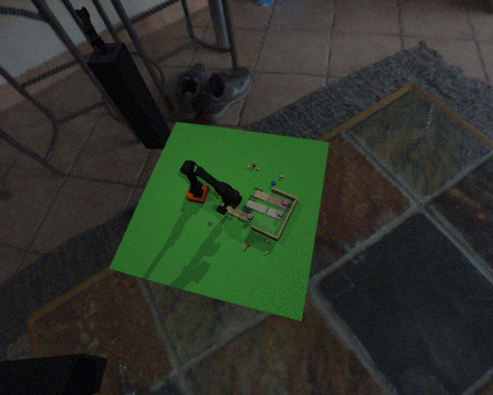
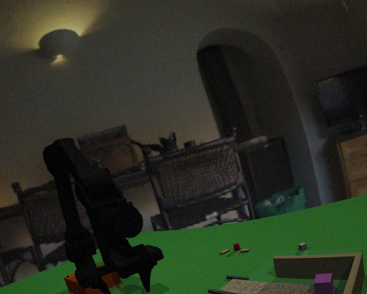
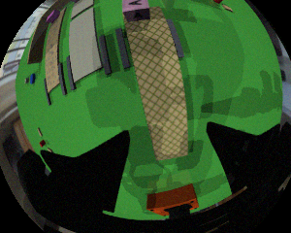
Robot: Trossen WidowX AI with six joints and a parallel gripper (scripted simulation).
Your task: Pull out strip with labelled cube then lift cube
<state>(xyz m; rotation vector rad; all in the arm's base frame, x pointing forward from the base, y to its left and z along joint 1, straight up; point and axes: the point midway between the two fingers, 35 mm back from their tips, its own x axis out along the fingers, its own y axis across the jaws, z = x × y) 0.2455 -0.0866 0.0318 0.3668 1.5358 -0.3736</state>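
The tan cross-hatched strip lies 40 mm ahead of my gripper tip, 20 mm to the right of it and 50 mm below it.
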